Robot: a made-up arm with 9 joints. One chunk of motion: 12 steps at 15 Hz.
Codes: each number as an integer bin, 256 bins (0 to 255) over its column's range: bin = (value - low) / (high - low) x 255, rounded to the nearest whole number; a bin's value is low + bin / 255 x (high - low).
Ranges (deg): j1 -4.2..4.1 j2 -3.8..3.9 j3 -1.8..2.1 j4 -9.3..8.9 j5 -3..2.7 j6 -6.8..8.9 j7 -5.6..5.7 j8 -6.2..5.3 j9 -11.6..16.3
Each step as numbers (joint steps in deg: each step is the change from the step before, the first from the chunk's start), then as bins.
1 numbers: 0.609 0.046 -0.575 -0.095 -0.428 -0.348 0.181 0.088 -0.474
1 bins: 148 127 80 129 115 105 130 139 102
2 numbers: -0.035 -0.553 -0.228 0.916 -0.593 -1.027 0.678 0.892 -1.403
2 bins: 128 108 103 143 108 94 142 157 93
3 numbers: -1.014 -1.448 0.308 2.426 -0.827 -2.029 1.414 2.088 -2.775
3 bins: 98 78 138 164 97 77 158 184 81
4 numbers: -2.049 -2.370 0.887 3.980 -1.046 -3.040 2.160 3.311 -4.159
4 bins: 66 47 176 186 87 61 175 211 68
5 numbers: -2.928 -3.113 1.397 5.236 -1.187 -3.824 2.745 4.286 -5.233
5 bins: 39 23 209 204 81 48 188 233 58
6 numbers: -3.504 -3.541 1.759 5.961 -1.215 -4.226 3.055 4.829 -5.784
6 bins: 21 9 233 214 80 42 195 245 53
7 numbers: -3.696 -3.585 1.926 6.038 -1.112 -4.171 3.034 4.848 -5.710
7 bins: 15 7 244 215 84 43 195 245 54
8 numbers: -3.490 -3.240 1.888 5.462 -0.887 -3.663 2.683 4.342 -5.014
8 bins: 22 19 241 207 95 51 187 234 60
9 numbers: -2.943 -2.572 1.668 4.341 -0.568 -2.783 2.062 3.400 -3.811
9 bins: 39 41 227 191 109 65 173 213 71
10 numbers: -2.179 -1.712 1.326 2.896 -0.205 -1.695 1.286 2.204 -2.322
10 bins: 62 69 204 171 125 83 155 186 85
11 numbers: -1.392 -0.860 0.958 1.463 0.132 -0.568 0.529 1.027 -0.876
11 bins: 86 97 180 151 140 101 138 160 98
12 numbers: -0.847 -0.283 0.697 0.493 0.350 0.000 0.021 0.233 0.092
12 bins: 103 116 163 137 150 110 127 143 107
